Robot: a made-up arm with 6 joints. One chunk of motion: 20 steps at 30 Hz.
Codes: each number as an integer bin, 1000 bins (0 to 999) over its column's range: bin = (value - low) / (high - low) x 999, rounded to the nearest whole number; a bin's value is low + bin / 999 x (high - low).
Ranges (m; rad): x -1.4..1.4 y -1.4..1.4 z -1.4..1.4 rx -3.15..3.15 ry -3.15..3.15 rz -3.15..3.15
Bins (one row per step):
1: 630 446 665 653 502 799
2: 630 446 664 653 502 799
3: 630 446 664 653 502 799
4: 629 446 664 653 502 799
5: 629 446 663 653 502 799
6: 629 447 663 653 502 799
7: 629 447 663 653 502 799
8: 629 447 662 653 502 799
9: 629 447 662 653 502 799
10: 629 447 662 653 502 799
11: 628 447 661 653 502 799
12: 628 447 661 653 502 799
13: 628 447 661 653 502 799
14: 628 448 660 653 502 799
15: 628 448 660 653 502 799
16: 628 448 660 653 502 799
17: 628 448 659 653 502 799
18: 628 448 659 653 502 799
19: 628 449 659 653 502 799
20: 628 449 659 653 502 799
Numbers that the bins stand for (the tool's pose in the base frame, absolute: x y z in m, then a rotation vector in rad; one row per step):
1: 0.3658 -0.1499 0.4639 0.9680 0.0158 1.8887
2: 0.3658 -0.1499 0.4611 0.9680 0.0158 1.8887
3: 0.3658 -0.1499 0.4611 0.9680 0.0158 1.8887
4: 0.3630 -0.1499 0.4611 0.9680 0.0158 1.8887
5: 0.3630 -0.1499 0.4583 0.9680 0.0158 1.8887
6: 0.3630 -0.1471 0.4583 0.9680 0.0158 1.8887
7: 0.3630 -0.1471 0.4583 0.9680 0.0158 1.8887
8: 0.3630 -0.1471 0.4555 0.9680 0.0158 1.8887
9: 0.3630 -0.1471 0.4555 0.9680 0.0158 1.8887
10: 0.3630 -0.1471 0.4555 0.9680 0.0158 1.8887
11: 0.3602 -0.1471 0.4527 0.9680 0.0158 1.8887
12: 0.3602 -0.1471 0.4527 0.9680 0.0158 1.8887
13: 0.3602 -0.1471 0.4527 0.9680 0.0158 1.8887
14: 0.3602 -0.1443 0.4498 0.9680 0.0158 1.8887
15: 0.3602 -0.1443 0.4498 0.9680 0.0158 1.8887
16: 0.3602 -0.1443 0.4498 0.9680 0.0158 1.8887
17: 0.3602 -0.1443 0.4470 0.9680 0.0158 1.8887
18: 0.3602 -0.1443 0.4470 0.9680 0.0158 1.8887
19: 0.3602 -0.1415 0.4470 0.9680 0.0158 1.8887
20: 0.3602 -0.1415 0.4470 0.9680 0.0158 1.8887

